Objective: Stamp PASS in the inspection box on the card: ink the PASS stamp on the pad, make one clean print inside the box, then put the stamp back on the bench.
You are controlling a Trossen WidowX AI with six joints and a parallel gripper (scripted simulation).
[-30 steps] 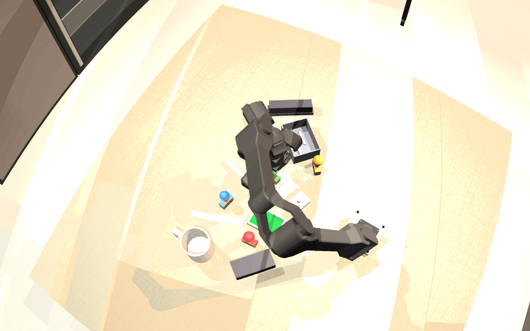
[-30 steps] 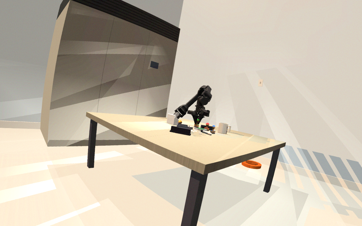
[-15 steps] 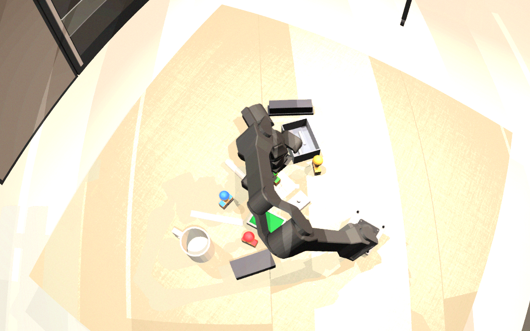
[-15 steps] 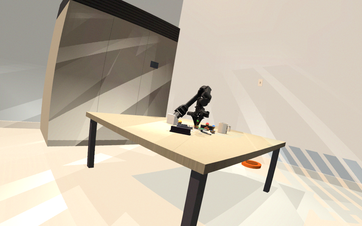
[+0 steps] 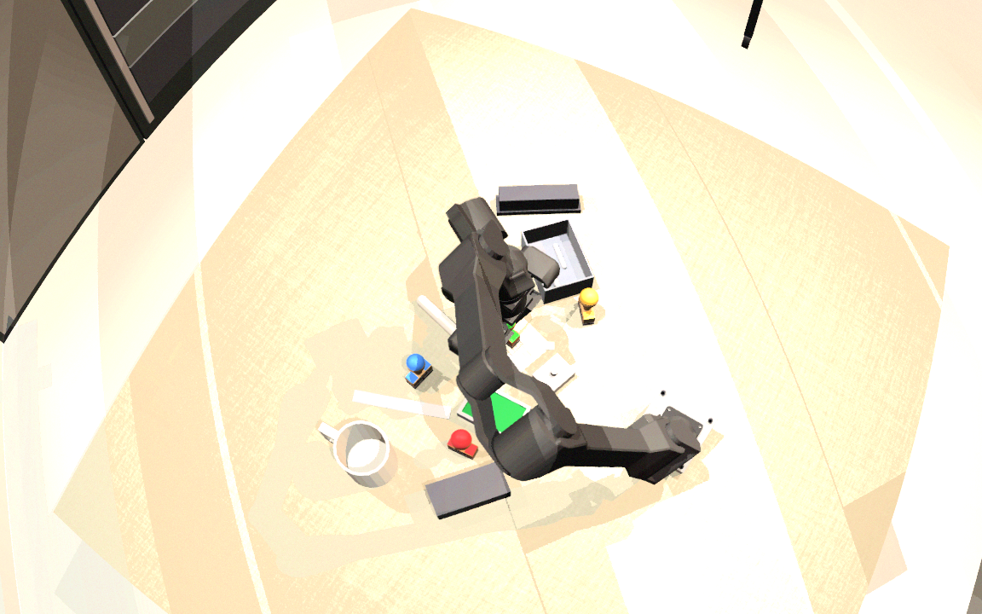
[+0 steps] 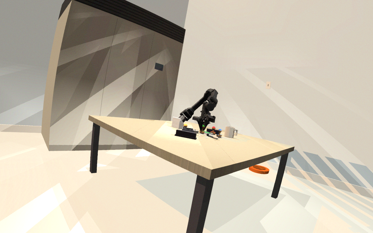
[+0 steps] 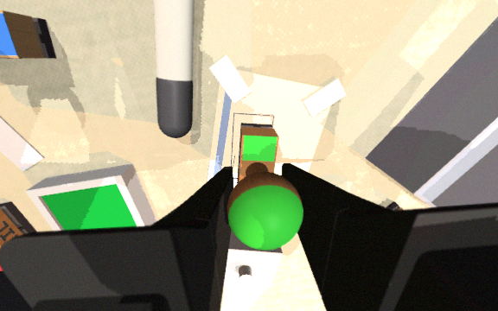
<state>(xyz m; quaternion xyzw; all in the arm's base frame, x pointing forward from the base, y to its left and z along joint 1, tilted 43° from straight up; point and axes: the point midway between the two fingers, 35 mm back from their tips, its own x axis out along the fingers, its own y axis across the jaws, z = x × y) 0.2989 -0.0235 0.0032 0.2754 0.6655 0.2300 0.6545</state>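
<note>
My gripper tip is 10 mm past the white card, 10 mm to the left of it and 40 mm above it. Round my gripper tip: green stamp (right at my gripper tip); then green ink pad (50 mm behind, 110 mm to the left, 30 mm below); then white marker (60 mm ahead, 30 mm to the left, 30 mm below).
</note>
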